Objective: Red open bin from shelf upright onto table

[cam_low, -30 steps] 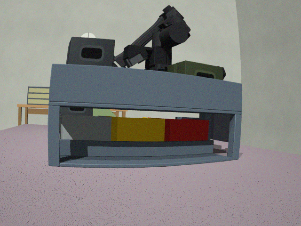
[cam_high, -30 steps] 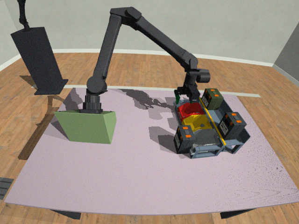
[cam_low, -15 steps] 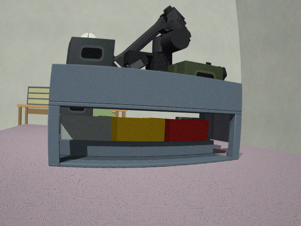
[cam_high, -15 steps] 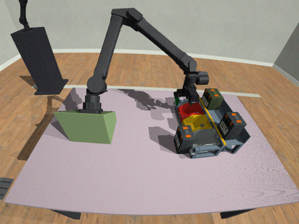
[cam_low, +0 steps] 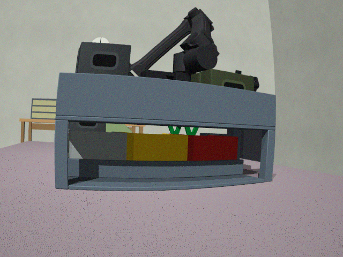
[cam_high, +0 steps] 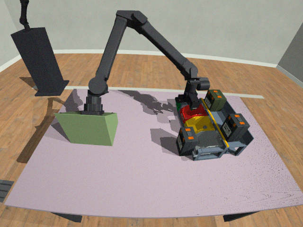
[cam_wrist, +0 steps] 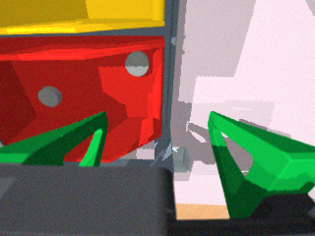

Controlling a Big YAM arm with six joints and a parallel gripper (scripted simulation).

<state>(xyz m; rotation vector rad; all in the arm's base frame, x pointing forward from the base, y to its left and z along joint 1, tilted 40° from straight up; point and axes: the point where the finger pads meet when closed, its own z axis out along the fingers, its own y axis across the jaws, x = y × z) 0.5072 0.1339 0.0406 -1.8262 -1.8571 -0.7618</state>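
My hand is 80 mm short of the red open bin and 40 mm above it. Also, from my hand: grey bin: 220 mm to the right, 90 mm ahead, 40 mm below; yellow bin: 110 mm to the right, 90 mm ahead, 40 mm below.
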